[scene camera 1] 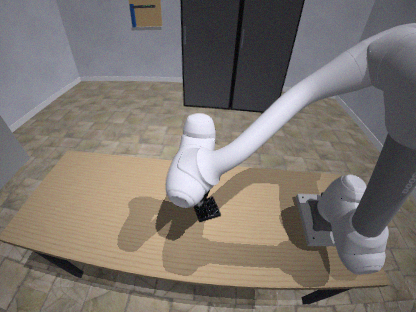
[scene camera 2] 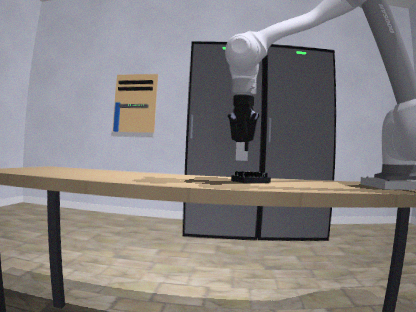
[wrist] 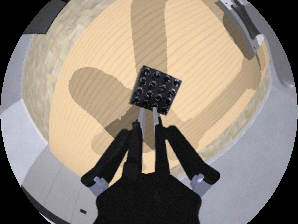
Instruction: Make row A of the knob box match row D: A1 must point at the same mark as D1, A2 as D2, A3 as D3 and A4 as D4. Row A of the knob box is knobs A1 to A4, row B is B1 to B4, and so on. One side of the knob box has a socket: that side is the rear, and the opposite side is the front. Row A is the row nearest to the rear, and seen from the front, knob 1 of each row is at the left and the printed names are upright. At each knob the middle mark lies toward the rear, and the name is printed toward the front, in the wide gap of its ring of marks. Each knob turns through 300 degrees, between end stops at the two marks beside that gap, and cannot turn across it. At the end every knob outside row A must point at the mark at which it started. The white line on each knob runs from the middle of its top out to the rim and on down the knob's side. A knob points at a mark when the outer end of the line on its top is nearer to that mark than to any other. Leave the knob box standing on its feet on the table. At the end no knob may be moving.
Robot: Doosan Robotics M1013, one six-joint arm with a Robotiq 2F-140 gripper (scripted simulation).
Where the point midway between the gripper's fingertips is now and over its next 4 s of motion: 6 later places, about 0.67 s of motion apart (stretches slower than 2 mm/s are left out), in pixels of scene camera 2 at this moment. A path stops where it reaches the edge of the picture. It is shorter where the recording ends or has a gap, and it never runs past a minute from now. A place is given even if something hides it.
My gripper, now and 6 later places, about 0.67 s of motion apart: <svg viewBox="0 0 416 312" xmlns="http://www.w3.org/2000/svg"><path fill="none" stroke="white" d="M241 160L240 158L239 161L239 167L239 169L239 170L239 172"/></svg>
